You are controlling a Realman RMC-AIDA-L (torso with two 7-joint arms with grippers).
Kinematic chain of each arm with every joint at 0, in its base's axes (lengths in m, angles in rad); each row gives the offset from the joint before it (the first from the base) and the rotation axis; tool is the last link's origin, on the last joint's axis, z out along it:
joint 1: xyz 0 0 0.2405 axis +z
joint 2: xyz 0 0 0 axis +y
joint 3: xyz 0 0 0.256 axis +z
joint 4: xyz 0 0 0 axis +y
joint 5: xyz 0 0 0.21 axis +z
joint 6: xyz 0 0 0 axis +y
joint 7: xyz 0 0 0.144 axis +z
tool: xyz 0 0 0
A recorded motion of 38 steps. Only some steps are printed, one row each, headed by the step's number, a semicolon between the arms.
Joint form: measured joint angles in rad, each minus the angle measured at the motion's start. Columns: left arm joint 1, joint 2, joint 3, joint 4, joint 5, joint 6, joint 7; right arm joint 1, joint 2, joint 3, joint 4, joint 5, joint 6, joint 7.
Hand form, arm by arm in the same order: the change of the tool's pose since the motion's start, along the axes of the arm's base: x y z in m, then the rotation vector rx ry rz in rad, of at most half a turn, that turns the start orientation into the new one. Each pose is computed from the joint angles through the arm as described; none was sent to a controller.
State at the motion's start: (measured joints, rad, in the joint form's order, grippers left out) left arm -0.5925 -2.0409 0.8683 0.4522 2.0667 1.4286 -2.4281; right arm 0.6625 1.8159 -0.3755 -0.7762 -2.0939 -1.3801 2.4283
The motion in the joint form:
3: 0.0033 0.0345 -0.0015 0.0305 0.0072 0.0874 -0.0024; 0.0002 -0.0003 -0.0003 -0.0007 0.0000 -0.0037 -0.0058
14: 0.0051 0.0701 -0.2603 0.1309 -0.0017 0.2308 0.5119; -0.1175 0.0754 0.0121 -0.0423 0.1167 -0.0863 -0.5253
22: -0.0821 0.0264 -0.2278 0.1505 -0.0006 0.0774 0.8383; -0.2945 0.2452 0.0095 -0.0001 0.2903 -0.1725 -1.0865
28: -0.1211 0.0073 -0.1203 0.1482 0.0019 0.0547 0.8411; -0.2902 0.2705 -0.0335 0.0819 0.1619 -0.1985 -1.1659
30: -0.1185 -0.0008 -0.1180 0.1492 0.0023 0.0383 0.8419; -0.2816 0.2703 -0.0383 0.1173 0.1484 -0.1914 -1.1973
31: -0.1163 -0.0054 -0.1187 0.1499 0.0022 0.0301 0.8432; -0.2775 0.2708 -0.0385 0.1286 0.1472 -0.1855 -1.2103
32: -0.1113 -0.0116 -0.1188 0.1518 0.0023 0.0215 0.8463; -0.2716 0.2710 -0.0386 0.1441 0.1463 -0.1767 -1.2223
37: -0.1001 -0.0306 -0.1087 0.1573 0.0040 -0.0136 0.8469; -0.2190 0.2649 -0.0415 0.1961 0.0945 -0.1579 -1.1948
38: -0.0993 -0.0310 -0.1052 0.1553 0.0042 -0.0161 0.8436; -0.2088 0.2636 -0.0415 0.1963 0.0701 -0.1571 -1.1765
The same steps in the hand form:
3: 0.0002 -0.0011 0.0190 -0.0305 -0.0076 -0.0418; -0.0005 -0.0002 -0.0001 -0.0016 -0.0045 0.0060
14: 0.0083 0.0184 0.0801 0.3160 -0.0169 -0.5283; 0.0192 -0.0392 -0.0208 0.1018 -0.2631 0.3128
22: 0.0365 0.0535 0.0627 0.4639 0.1522 -0.8759; 0.0419 -0.1041 -0.0897 0.2632 -0.3882 0.5446
28: 0.0556 0.0554 0.0409 0.3804 0.1577 -0.9679; 0.0415 -0.1178 -0.1383 0.0957 -0.3793 0.6210
30: 0.0551 0.0556 0.0376 0.3850 0.1651 -0.9613; 0.0410 -0.1181 -0.1473 0.0794 -0.3790 0.6370
31: 0.0546 0.0555 0.0360 0.3892 0.1683 -0.9569; 0.0406 -0.1173 -0.1499 0.0797 -0.3817 0.6415
32: 0.0534 0.0547 0.0339 0.3934 0.1721 -0.9521; 0.0401 -0.1160 -0.1531 0.0794 -0.3820 0.6436
37: 0.0511 0.0533 0.0263 0.3985 0.1900 -0.9368; 0.0310 -0.1059 -0.1667 0.0136 -0.3504 0.6568
38: 0.0506 0.0529 0.0253 0.3945 0.1905 -0.9330; 0.0298 -0.1045 -0.1686 -0.0134 -0.3479 0.6571

